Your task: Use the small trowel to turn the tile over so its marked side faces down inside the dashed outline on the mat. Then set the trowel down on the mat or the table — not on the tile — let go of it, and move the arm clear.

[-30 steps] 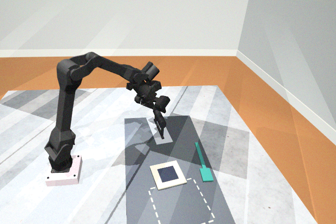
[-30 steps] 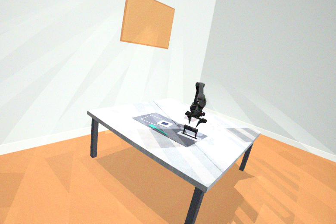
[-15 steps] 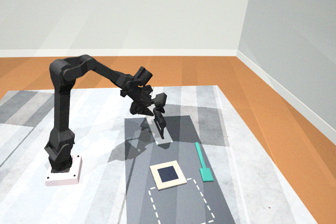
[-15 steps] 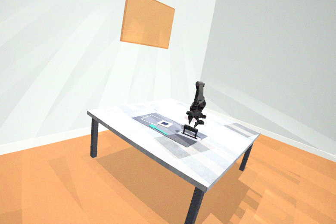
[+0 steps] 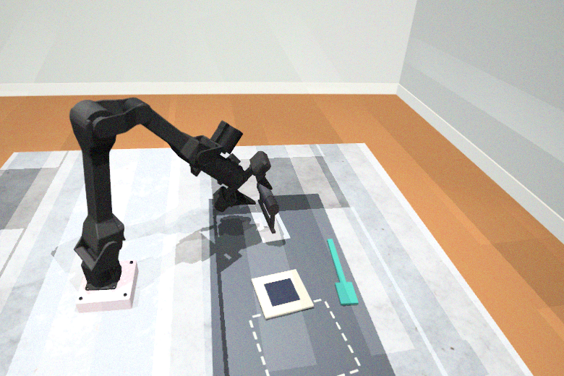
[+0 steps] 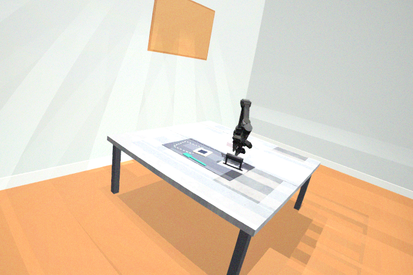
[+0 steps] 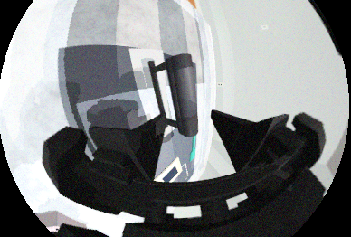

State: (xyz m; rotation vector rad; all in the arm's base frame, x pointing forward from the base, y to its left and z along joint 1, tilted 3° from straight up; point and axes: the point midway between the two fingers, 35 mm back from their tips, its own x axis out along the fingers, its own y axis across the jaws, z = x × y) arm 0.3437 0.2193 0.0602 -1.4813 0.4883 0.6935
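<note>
My gripper tip is now 20 cm to the left of the dark mat, 11 cm above it and 3 cm short of it. The rest, counted from my gripper tip: teal trowel (22 cm to the right, 17 cm ahead, 8 cm below); then tile (26 cm to the right, 8 cm below, 2 cm ahead).
</note>
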